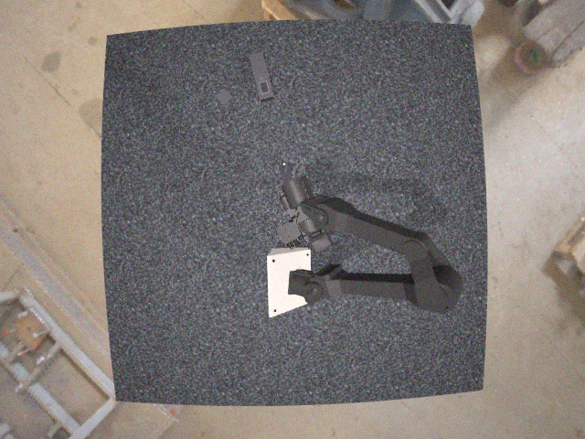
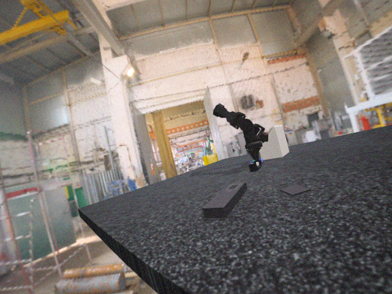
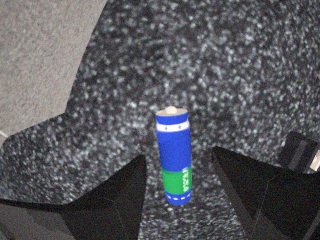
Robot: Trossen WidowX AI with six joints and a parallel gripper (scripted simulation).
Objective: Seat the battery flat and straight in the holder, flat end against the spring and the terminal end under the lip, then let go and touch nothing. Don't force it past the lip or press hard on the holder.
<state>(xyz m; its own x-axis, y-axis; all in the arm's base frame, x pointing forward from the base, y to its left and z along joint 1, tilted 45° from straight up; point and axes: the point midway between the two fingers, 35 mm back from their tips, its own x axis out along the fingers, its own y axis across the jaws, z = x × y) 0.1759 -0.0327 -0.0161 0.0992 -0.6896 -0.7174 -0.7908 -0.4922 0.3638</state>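
Now: gripper tip 90 mm short of the spring, 50 mm to the right of it and 10 mm below it. From my gripper tip the other things lie so: dark square tile 380 mm ahead, 290 mm to the left, 10 mm below; then green battery right at my gripper tip; then dark rectangular block 450 mm ahead, 170 mm to the left, 10 mm above.
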